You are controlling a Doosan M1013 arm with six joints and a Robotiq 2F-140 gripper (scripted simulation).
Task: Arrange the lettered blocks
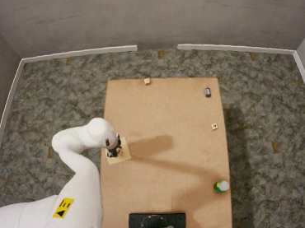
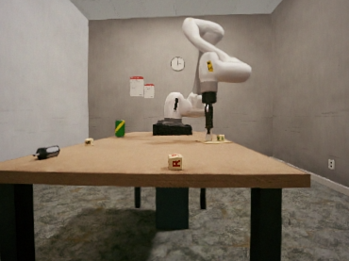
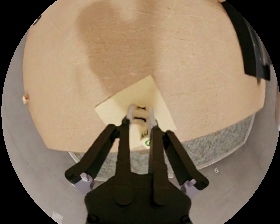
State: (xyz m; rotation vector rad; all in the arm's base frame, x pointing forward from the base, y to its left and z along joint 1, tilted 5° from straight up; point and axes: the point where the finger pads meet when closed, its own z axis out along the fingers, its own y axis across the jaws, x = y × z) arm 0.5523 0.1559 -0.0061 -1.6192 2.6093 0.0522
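Right now my hand is 40 mm above the mat, 20 mm to the right of it and 10 mm short of it.
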